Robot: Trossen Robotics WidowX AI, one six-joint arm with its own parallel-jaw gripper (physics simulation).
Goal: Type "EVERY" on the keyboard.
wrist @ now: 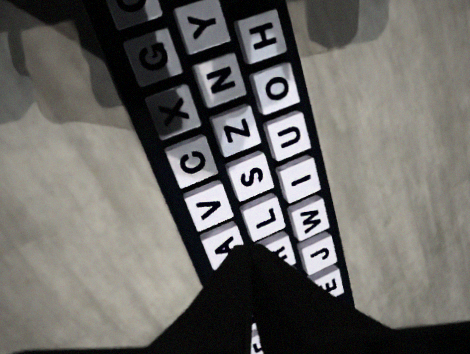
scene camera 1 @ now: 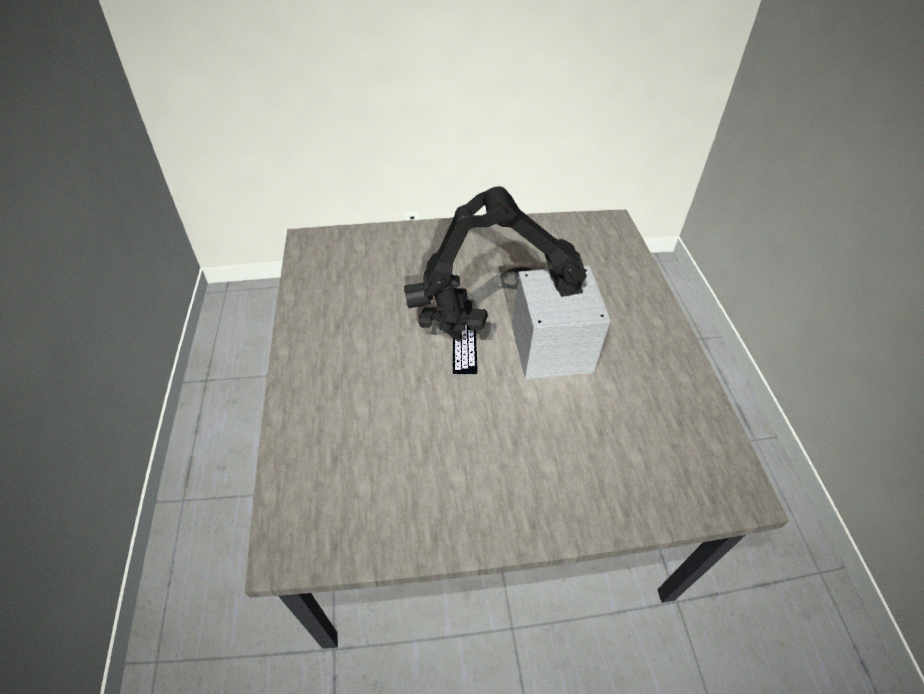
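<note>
I can see my gripper (scene camera 1: pixel 459 339), and the wrist view shows the gripper (wrist: pixel 247 257) as well. A black keyboard (wrist: pixel 111 40) is there too.
</note>
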